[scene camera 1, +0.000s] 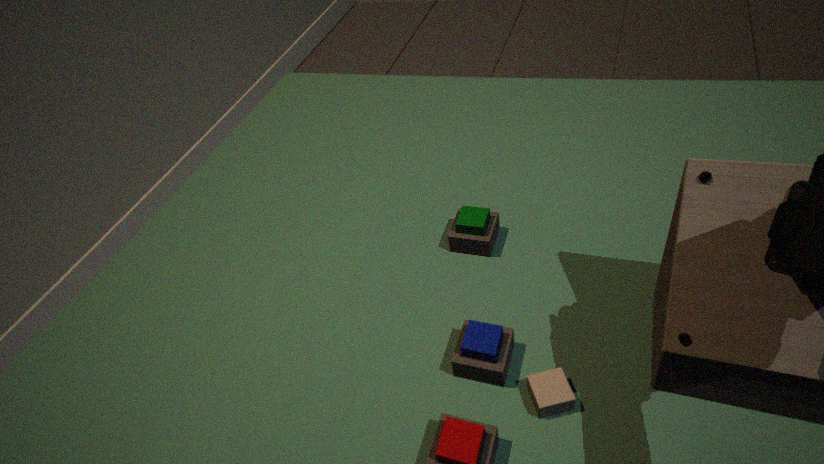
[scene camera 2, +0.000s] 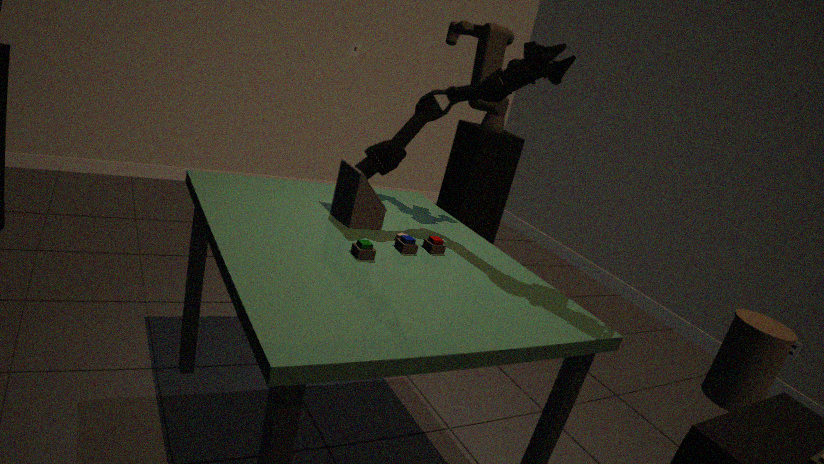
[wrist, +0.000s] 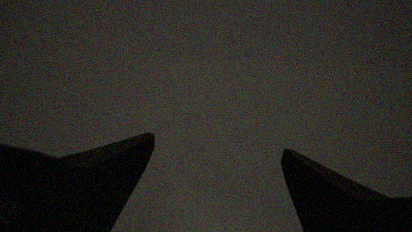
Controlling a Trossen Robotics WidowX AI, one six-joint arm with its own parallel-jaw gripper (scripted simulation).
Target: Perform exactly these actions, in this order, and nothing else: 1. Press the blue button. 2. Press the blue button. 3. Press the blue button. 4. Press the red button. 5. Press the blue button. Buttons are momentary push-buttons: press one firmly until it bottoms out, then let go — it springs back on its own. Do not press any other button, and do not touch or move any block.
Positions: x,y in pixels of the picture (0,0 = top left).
Scene:
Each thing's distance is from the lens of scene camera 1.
block [scene camera 1: 550,391]: 0.50 m
blue button [scene camera 1: 481,340]: 0.50 m
green button [scene camera 1: 472,220]: 0.61 m
The marked spots on the blue button and the green button are 0.16 m apart.

